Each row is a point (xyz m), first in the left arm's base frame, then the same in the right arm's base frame.
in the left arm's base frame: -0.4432 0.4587 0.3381
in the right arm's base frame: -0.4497 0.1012 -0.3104
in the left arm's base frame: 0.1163 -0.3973 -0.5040
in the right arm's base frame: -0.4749 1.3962 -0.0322
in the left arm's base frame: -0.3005 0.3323 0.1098
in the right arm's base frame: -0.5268 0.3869 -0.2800
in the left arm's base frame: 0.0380 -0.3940 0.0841
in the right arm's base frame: -0.2188 0.9273 0.2258
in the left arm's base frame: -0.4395 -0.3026 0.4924
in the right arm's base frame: 0.1485 0.4396 0.0517
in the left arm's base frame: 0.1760 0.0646 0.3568
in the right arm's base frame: -0.5315 0.4818 0.3122
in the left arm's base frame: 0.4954 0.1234 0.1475
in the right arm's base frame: -0.8401 0.6879 0.4198
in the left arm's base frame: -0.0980 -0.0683 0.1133
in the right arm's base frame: -0.3600 0.6756 0.0205
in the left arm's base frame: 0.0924 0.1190 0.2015
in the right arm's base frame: -0.5763 0.5457 0.1449
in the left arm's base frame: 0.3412 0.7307 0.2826
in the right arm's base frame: -1.1339 0.1829 0.1561
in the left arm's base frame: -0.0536 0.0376 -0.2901
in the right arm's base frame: -0.6075 0.9302 -0.2027
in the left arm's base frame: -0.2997 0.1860 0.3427
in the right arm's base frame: -0.3387 0.2975 -0.1003
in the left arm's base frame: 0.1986 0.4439 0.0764
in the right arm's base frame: -0.9174 0.4741 0.0401
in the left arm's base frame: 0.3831 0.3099 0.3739
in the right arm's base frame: -0.8249 0.3756 0.3897
